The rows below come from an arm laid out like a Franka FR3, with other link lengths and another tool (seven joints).
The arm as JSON. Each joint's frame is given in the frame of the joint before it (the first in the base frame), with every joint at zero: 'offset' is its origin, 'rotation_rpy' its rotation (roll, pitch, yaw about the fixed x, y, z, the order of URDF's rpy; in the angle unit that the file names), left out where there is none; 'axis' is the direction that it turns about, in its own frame. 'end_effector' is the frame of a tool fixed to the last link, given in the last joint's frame.
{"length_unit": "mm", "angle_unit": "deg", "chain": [
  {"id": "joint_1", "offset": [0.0, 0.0, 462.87], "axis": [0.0, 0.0, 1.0]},
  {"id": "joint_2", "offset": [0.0, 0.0, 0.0], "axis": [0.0, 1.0, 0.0]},
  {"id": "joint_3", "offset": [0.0, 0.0, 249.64], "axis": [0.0, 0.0, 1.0]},
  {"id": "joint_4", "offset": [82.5, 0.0, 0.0], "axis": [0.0, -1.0, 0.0]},
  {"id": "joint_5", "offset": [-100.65, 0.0, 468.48], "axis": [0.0, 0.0, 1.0]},
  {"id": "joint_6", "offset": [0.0, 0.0, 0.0], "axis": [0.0, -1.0, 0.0]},
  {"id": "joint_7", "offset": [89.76, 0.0, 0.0], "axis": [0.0, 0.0, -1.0]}
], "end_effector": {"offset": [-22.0, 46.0, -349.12], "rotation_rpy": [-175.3, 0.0, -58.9]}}
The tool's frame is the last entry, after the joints.
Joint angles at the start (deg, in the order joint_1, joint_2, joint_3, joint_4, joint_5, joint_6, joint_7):
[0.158, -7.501, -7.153, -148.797, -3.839, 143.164, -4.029]
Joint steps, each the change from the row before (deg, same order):
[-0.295, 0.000, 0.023, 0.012, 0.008, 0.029, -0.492]
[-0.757, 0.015, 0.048, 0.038, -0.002, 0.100, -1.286]
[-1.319, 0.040, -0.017, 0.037, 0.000, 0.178, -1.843]
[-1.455, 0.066, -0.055, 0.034, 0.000, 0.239, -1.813]
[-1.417, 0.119, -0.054, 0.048, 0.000, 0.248, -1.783]
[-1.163, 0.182, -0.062, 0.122, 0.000, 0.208, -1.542]
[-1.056, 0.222, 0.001, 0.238, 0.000, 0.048, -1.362]
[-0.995, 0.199, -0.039, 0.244, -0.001, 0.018, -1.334]
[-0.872, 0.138, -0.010, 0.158, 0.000, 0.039, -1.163]
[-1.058, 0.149, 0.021, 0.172, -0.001, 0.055, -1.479]
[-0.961, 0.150, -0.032, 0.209, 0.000, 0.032, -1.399]
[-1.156, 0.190, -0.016, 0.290, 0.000, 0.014, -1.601]
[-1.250, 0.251, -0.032, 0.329, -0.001, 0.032, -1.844]
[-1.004, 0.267, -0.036, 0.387, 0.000, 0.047, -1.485]
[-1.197, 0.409, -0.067, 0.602, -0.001, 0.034, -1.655]
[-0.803, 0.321, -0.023, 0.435, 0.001, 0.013, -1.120]
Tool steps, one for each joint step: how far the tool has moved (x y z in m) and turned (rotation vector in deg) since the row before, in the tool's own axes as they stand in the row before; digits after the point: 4 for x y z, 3 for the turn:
[0.0021, 0.0015, -0.0002, 0.024, 0.008, -0.215]
[0.0056, 0.0039, -0.0004, 0.065, 0.042, -0.583]
[0.0099, 0.0075, -0.0004, 0.080, 0.084, -0.517]
[0.0110, 0.0086, -0.0003, 0.092, 0.126, -0.317]
[0.0104, 0.0089, 0.0000, 0.060, 0.115, -0.326]
[0.0088, 0.0075, 0.0001, 0.039, 0.102, -0.329]
[0.0077, 0.0066, -0.0002, -0.029, 0.056, -0.311]
[0.0075, 0.0066, -0.0004, -0.028, 0.052, -0.304]
[0.0061, 0.0059, -0.0003, -0.021, 0.044, -0.285]
[0.0070, 0.0073, -0.0004, -0.024, 0.051, -0.448]
[0.0068, 0.0069, -0.0006, -0.013, 0.060, -0.411]
[0.0081, 0.0082, -0.0009, -0.021, 0.085, -0.434]
[0.0086, 0.0094, -0.0007, -0.040, 0.075, -0.569]
[0.0077, 0.0073, -0.0009, -0.001, 0.131, -0.453]
[0.0099, 0.0088, -0.0012, -0.009, 0.200, -0.403]
[0.0064, 0.0060, -0.0006, -0.030, 0.114, -0.300]

